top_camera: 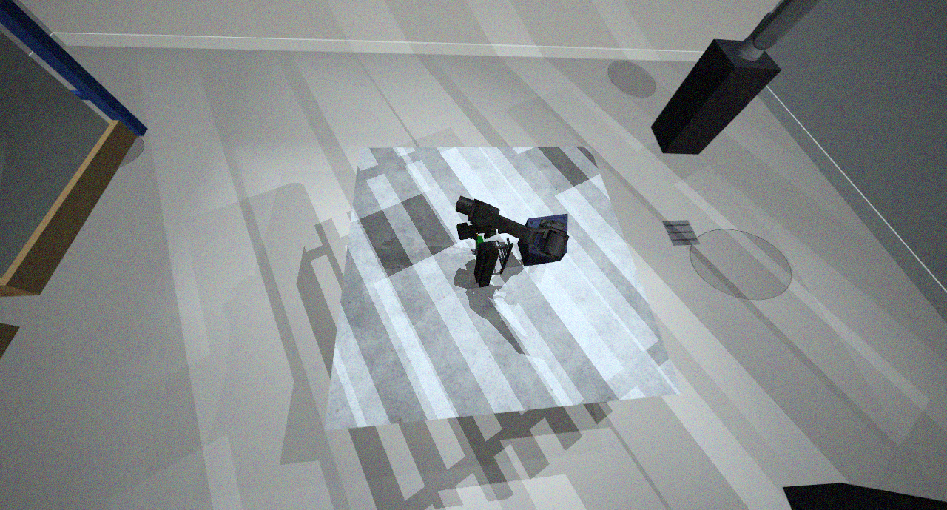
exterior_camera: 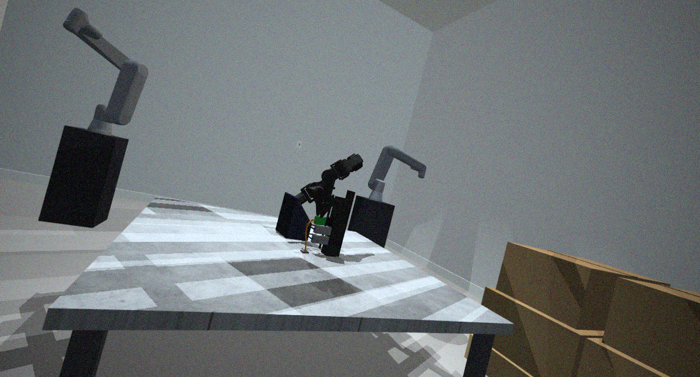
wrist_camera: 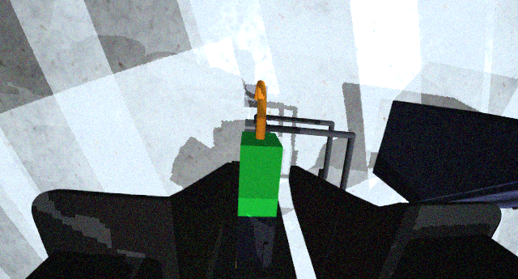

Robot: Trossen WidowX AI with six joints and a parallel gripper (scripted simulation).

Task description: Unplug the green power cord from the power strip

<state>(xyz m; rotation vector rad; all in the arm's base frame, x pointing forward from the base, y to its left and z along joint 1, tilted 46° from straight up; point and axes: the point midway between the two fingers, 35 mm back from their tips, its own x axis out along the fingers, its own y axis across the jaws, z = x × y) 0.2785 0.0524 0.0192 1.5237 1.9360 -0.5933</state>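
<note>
Right now my gripper tip is 3 cm to the right of the green plug, 1 cm past it and 1 cm above it.
</note>
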